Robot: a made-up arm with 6 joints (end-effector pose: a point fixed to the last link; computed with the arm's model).
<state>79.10 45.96 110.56 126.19 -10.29 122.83</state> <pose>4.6 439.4 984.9 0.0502 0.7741 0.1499 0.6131</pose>
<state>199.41 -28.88 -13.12 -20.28 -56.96 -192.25</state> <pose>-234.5 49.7 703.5 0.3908 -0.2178 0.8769 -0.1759</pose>
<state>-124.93 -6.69 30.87 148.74 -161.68 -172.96</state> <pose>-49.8 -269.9 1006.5 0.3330 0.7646 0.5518 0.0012</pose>
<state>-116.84 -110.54 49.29 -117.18 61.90 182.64</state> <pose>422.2 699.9 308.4 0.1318 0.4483 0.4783 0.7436</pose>
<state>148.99 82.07 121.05 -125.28 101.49 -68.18</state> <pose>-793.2 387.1 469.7 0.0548 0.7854 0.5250 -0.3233</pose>
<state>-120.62 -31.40 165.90 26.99 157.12 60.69</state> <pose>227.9 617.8 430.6 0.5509 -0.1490 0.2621 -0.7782</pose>
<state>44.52 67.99 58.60 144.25 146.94 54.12</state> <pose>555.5 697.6 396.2 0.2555 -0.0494 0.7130 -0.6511</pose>
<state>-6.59 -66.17 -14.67 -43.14 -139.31 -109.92</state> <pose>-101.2 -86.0 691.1 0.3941 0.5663 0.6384 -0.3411</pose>
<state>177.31 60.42 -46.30 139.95 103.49 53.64</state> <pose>-373.4 -84.4 3.4 0.8039 -0.4020 -0.0546 -0.4349</pose>
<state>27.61 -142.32 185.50 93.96 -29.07 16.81</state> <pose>129.6 78.1 -283.9 0.4435 -0.8668 0.1381 0.1815</pose>
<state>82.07 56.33 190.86 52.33 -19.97 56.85</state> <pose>82.3 1.8 714.8 0.7712 0.0628 -0.5543 -0.3067</pose>
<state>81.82 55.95 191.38 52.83 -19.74 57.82</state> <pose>80.6 -4.3 710.8 0.7695 0.0597 -0.5486 -0.3215</pose>
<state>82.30 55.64 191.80 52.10 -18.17 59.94</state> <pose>81.4 -7.5 708.8 0.7624 0.0605 -0.5490 -0.3372</pose>
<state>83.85 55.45 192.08 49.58 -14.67 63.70</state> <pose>86.1 -6.0 709.6 0.7480 0.0688 -0.5565 -0.3551</pose>
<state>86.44 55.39 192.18 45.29 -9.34 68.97</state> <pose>93.8 1.2 713.8 0.7279 0.0884 -0.5668 -0.3756</pose>
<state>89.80 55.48 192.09 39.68 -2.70 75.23</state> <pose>102.4 14.4 721.4 0.7064 0.1215 -0.5727 -0.3977</pose>
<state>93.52 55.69 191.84 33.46 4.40 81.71</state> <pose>109.2 32.4 731.3 0.6891 0.1657 -0.5682 -0.4181</pose>
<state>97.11 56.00 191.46 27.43 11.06 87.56</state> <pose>112.4 52.9 742.2 0.6791 0.2137 -0.5535 -0.4322</pose>
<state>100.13 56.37 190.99 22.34 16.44 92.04</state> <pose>112.0 72.7 752.3 0.6759 0.2565 -0.5349 -0.4373</pose>
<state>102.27 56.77 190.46 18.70 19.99 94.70</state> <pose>109.5 89.3 760.6 0.6765 0.2875 -0.5212 -0.4336</pose>
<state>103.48 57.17 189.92 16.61 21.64 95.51</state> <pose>106.7 101.6 766.3 0.6776 0.3056 -0.5177 -0.4236</pose>
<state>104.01 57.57 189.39 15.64 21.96 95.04</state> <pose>104.4 110.7 770.2 0.6780 0.3143 -0.5228 -0.4102</pose>
